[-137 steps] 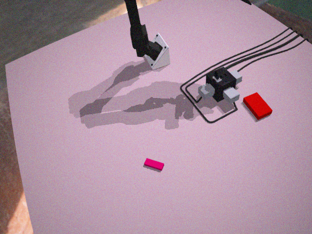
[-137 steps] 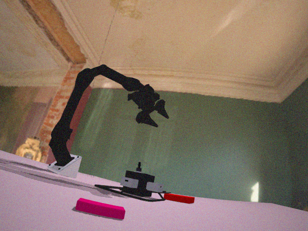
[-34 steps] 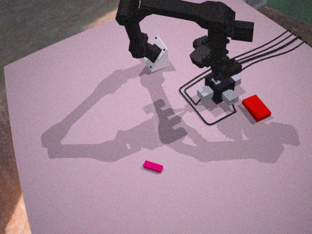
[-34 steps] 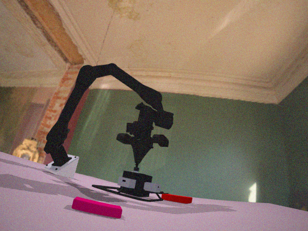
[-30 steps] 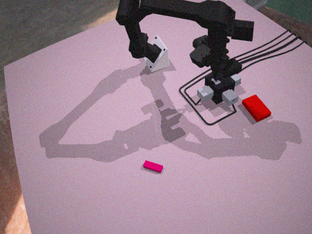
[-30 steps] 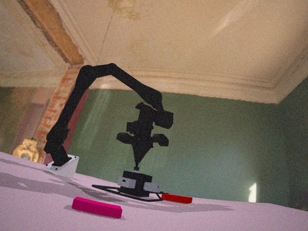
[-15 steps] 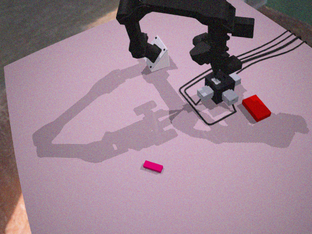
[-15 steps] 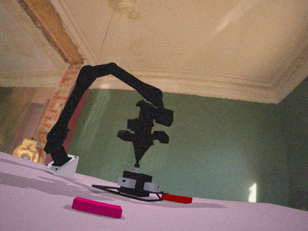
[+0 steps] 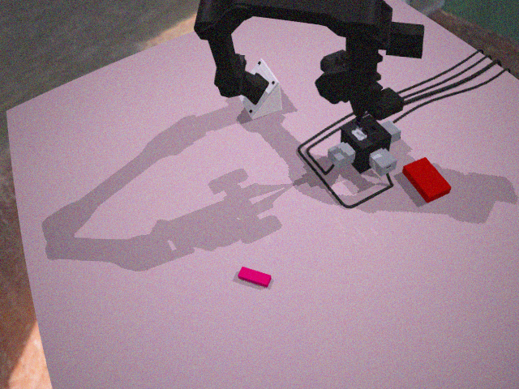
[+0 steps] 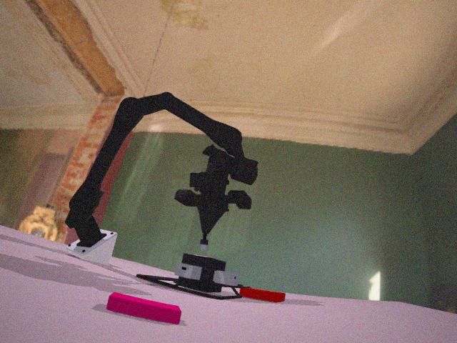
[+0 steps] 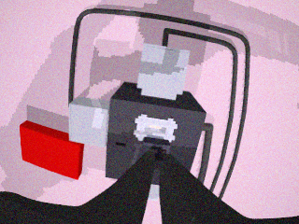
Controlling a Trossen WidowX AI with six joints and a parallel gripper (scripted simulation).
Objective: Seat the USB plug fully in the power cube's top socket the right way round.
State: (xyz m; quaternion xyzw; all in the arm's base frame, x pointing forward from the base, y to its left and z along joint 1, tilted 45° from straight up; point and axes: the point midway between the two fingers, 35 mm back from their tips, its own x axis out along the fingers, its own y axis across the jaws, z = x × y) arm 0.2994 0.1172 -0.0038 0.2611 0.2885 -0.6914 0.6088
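The USB plug lies 2 cm below my gripper tip. Also, from my gripper tip: magenta block: 14 cm ahead, 32 cm to the right, 13 cm below; then red block: 13 cm ahead, 9 cm to the left, 12 cm below.
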